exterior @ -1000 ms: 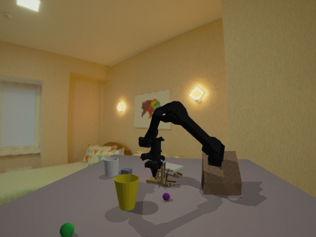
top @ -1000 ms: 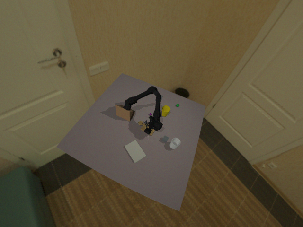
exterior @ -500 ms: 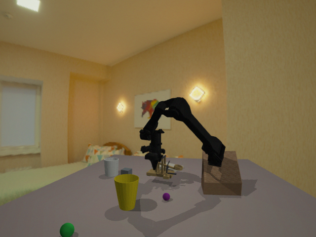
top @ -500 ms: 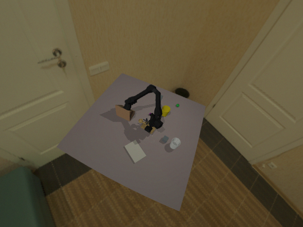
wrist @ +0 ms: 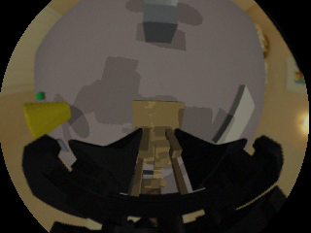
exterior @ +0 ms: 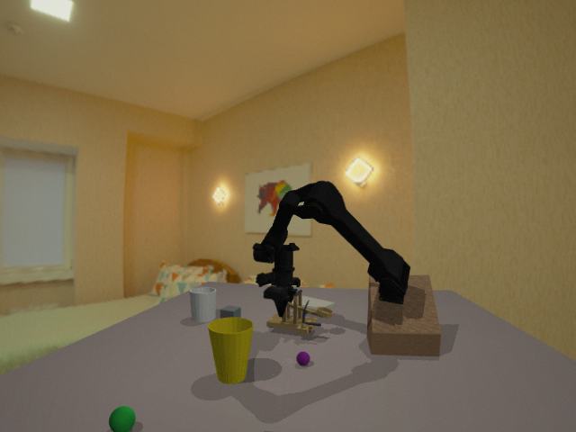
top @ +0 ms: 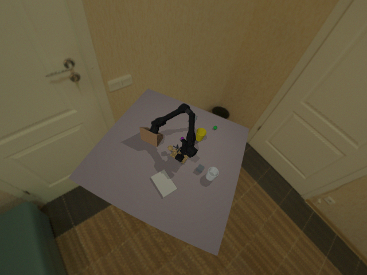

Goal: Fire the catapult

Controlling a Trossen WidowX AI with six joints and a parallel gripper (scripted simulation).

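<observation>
My gripper tip is 11 cm past the purple ball, 19 cm to the right of it and 4 cm above it. From my gripper tip the other things lie so: wooden catapult (7 cm behind, 2 cm to the left, 2 cm above); white slab (28 cm to the right, 4 cm below); small grey cube (18 cm ahead, 3 cm below).
</observation>
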